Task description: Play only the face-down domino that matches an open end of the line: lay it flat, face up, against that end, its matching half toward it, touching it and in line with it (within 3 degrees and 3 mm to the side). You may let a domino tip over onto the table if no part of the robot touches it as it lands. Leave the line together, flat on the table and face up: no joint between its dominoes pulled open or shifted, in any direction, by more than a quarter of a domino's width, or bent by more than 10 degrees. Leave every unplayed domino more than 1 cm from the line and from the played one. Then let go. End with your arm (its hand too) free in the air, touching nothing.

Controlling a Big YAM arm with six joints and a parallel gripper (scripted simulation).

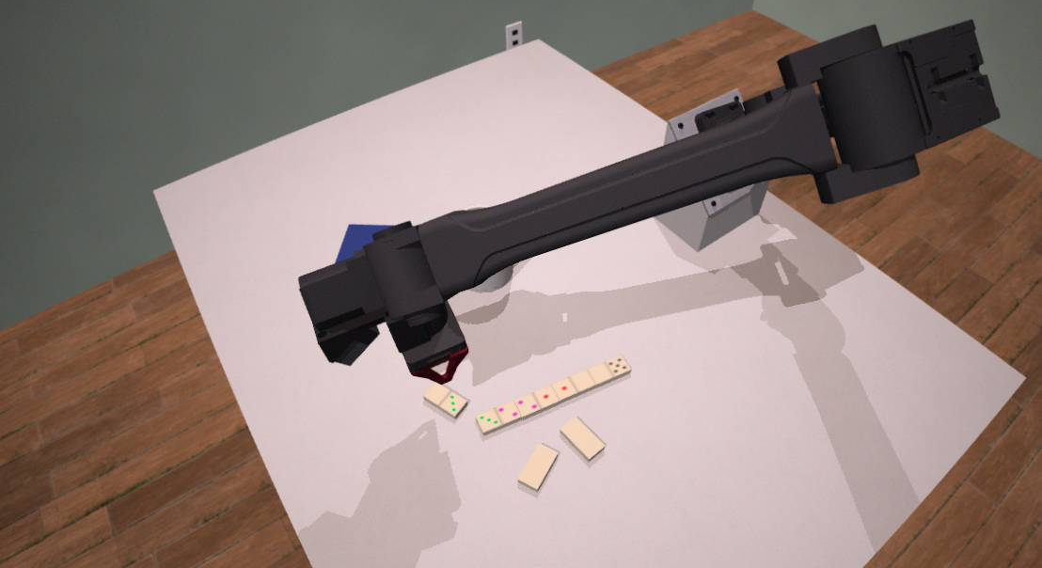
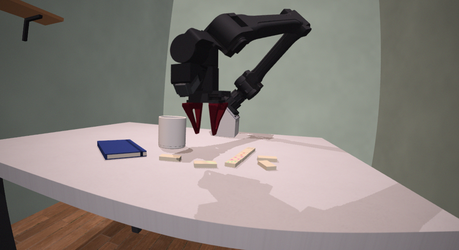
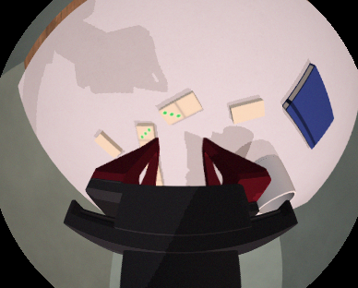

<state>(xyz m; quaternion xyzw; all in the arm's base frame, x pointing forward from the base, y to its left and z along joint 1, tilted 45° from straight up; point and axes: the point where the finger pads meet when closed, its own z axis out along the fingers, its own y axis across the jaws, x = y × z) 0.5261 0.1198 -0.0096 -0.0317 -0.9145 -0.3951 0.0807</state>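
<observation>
Now: hand 80 mm above the domino. Round my hand: white mug: 170 mm to the right, 150 mm behind, 40 mm below; then blue notebook: 270 mm to the right, 80 mm below.
</observation>
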